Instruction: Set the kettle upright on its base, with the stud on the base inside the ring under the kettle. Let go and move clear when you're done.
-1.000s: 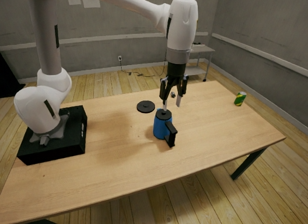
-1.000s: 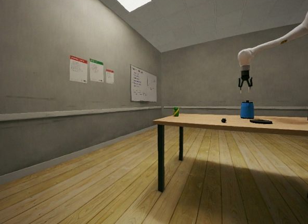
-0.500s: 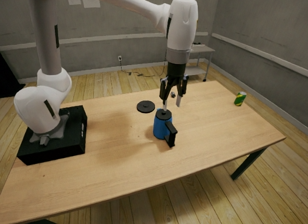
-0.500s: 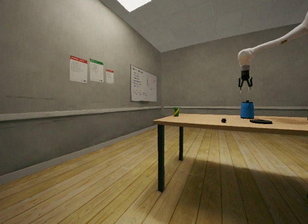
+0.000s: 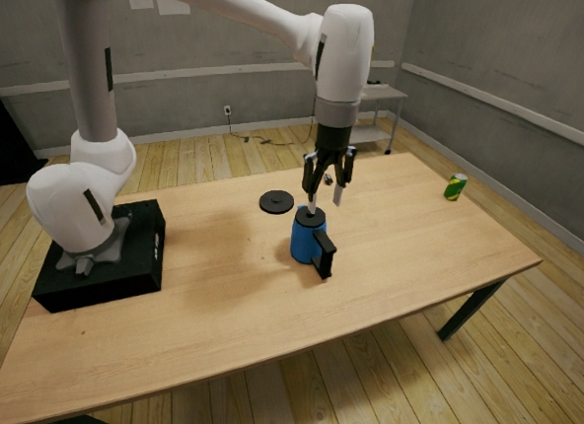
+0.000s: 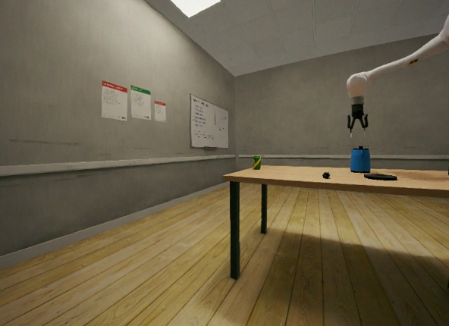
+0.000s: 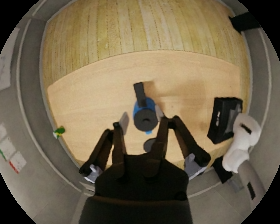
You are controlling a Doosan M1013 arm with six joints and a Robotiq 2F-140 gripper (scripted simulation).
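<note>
My hand is 30 mm to the right of the blue kettle and 200 mm above it. Also, from my hand: black round base (60 mm behind, 360 mm to the left, 280 mm below).
</note>
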